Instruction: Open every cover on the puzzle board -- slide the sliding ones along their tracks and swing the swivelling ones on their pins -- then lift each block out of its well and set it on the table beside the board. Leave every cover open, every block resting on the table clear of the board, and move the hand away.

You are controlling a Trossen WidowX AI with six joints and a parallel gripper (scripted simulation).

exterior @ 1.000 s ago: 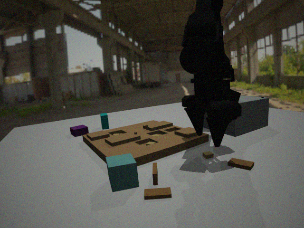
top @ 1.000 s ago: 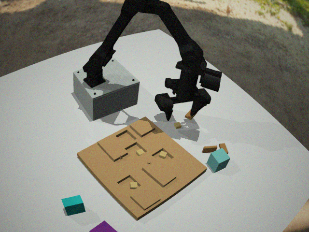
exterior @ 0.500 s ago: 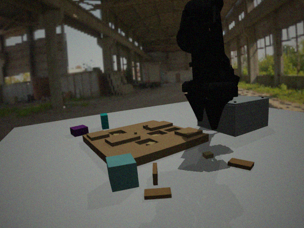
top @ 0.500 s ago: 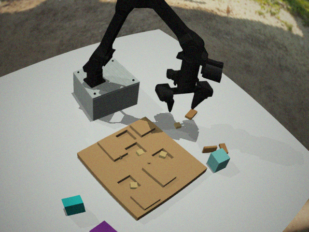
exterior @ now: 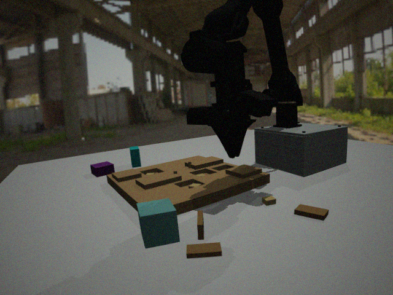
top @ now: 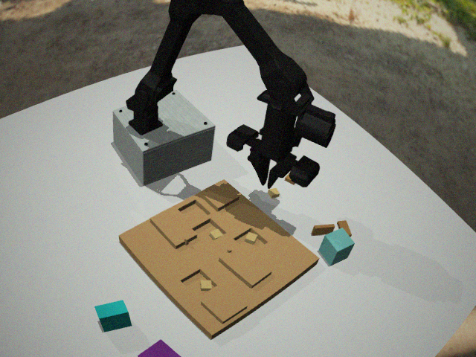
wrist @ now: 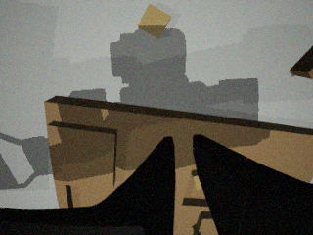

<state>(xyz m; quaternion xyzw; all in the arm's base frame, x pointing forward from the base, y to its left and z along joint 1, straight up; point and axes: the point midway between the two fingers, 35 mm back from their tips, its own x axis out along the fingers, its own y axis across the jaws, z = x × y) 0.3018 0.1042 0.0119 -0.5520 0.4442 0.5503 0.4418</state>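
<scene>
Now: gripper tip 150 mm to the left of the tan puzzle board, 60 mm above it and 40 mm short of it. Round my gripper tip: teal block: 430 mm to the right, 50 mm below, 50 mm ahead; then brown slab: 150 mm to the left, 80 mm below, 40 mm behind; then teal cube: 190 mm ahead, 60 mm below, 40 mm to the left.
</scene>
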